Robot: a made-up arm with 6 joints. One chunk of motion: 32 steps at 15 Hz.
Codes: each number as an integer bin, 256 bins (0 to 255) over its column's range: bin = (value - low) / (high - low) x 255, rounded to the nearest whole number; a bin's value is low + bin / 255 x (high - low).
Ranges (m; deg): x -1.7..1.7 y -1.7..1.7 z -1.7..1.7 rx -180..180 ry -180..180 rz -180..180
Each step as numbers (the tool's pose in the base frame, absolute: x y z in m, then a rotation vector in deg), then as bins.
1 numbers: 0.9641 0.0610 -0.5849 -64.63 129.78 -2.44
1 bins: 200 132 84 82 219 126
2 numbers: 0.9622 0.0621 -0.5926 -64.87 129.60 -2.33
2 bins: 200 132 83 82 219 126
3 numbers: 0.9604 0.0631 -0.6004 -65.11 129.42 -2.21
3 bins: 200 132 82 81 219 126
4 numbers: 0.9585 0.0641 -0.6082 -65.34 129.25 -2.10
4 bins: 199 132 82 81 219 126
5 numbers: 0.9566 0.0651 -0.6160 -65.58 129.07 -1.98
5 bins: 199 132 81 81 219 126
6 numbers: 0.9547 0.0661 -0.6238 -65.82 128.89 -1.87
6 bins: 199 132 81 81 219 126
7 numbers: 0.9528 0.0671 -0.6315 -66.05 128.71 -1.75
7 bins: 199 133 80 81 219 126
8 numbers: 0.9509 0.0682 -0.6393 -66.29 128.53 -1.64
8 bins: 199 133 80 81 219 126
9 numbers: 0.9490 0.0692 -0.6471 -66.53 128.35 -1.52
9 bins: 199 133 79 80 218 126
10 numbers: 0.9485 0.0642 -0.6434 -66.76 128.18 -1.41
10 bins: 199 132 79 80 218 127
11 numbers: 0.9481 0.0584 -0.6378 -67.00 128.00 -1.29
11 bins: 199 132 80 80 218 127
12 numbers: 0.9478 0.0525 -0.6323 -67.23 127.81 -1.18
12 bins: 199 131 80 80 218 127
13 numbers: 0.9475 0.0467 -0.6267 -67.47 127.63 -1.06
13 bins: 199 131 80 80 218 127
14 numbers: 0.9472 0.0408 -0.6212 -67.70 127.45 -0.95
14 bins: 199 131 81 80 218 127
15 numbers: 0.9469 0.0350 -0.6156 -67.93 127.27 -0.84
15 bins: 199 130 81 79 218 127
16 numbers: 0.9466 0.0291 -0.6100 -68.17 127.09 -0.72
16 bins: 198 130 82 79 218 127
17 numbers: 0.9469 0.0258 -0.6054 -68.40 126.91 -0.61
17 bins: 199 129 82 79 217 127
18 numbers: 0.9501 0.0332 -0.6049 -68.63 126.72 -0.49
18 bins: 199 130 82 79 217 127
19 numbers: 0.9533 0.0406 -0.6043 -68.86 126.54 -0.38
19 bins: 199 131 82 79 217 127
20 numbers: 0.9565 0.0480 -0.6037 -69.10 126.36 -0.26
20 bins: 199 131 82 79 217 127
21 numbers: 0.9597 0.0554 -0.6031 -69.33 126.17 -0.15
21 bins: 199 132 82 78 217 127
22 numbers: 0.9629 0.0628 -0.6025 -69.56 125.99 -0.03
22 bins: 200 132 82 78 217 127
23 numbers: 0.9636 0.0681 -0.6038 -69.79 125.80 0.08
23 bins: 200 133 82 78 217 128
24 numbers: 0.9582 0.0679 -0.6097 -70.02 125.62 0.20
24 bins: 199 133 82 78 216 128
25 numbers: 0.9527 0.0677 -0.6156 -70.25 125.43 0.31
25 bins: 199 133 81 78 216 128
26 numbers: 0.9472 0.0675 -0.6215 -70.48 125.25 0.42
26 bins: 199 133 81 78 216 128
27 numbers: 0.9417 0.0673 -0.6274 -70.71 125.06 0.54
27 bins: 198 133 80 77 216 128
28 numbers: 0.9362 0.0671 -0.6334 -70.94 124.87 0.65
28 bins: 198 133 80 77 216 128
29 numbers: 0.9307 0.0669 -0.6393 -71.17 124.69 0.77
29 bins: 197 133 80 77 216 128
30 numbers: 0.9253 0.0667 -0.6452 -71.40 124.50 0.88
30 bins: 197 133 79 77 216 128
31 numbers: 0.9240 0.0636 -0.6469 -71.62 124.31 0.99
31 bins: 197 132 79 77 216 128
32 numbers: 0.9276 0.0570 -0.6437 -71.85 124.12 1.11
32 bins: 197 132 79 77 215 128
